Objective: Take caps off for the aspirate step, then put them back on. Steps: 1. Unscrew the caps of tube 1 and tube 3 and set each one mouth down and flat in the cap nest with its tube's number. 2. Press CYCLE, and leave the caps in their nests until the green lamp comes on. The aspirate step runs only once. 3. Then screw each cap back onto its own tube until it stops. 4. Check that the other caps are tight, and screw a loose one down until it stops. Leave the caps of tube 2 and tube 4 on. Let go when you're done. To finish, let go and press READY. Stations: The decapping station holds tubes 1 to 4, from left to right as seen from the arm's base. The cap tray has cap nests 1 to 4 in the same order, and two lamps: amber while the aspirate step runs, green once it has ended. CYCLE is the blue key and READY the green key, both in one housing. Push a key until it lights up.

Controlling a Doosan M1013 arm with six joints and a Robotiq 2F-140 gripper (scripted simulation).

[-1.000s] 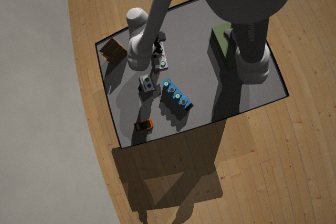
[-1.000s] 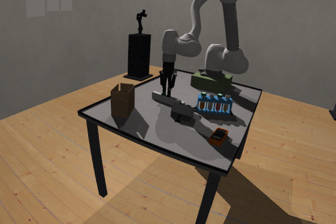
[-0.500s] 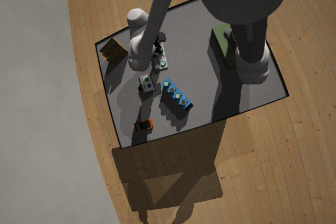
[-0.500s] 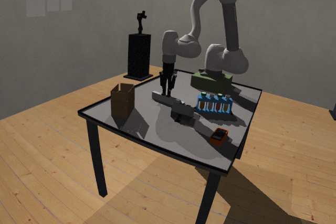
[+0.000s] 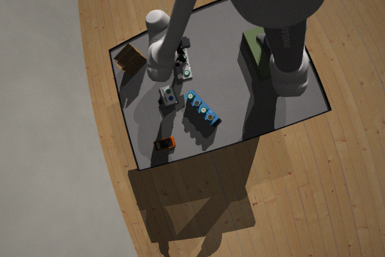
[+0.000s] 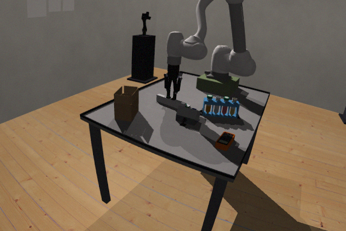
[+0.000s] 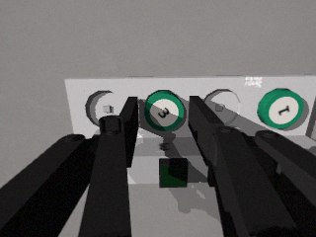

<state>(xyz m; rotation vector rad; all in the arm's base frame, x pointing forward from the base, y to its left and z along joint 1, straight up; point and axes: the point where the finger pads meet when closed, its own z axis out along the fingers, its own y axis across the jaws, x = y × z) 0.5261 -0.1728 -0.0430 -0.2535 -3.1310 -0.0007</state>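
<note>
My hand is 15 cm short of the blue key, 22 cm to the right of it and 2 cm below it. Round my hand: key housing: 17 cm ahead, 20 cm to the left, 1 cm above; green key: 15 cm ahead, 18 cm to the left, 2 cm above; cap 1: 2 cm ahead, 10 cm to the left, 3 cm below.
</note>
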